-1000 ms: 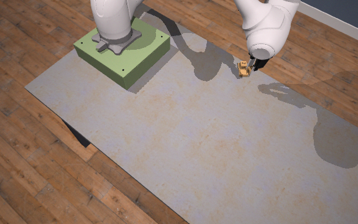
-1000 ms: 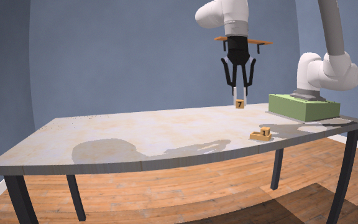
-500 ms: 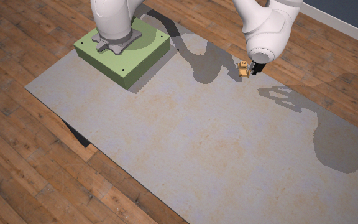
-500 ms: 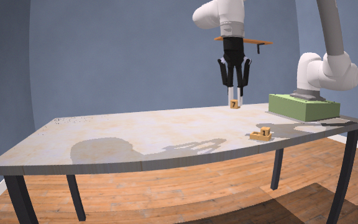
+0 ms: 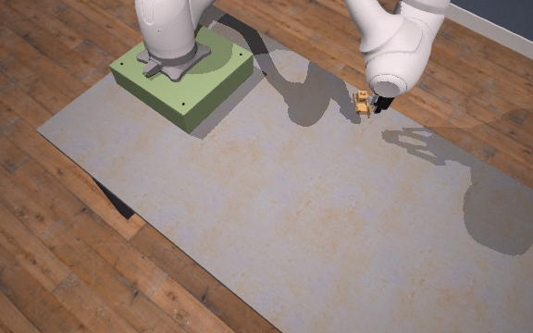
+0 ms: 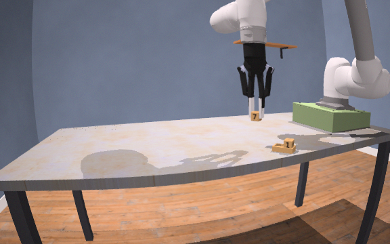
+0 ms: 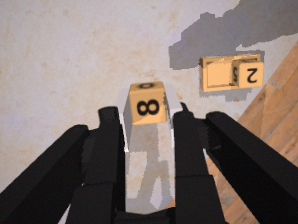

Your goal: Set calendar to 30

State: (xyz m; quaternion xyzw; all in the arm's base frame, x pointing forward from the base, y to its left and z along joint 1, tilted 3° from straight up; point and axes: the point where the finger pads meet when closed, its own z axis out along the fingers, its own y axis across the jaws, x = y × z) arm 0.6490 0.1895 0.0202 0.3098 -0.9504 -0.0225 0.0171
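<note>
The wooden calendar tray lies 60 mm behind my hand, 90 mm to the left of it and 120 mm below it. Also, from my hand: wooden cube (30 mm below).
</note>
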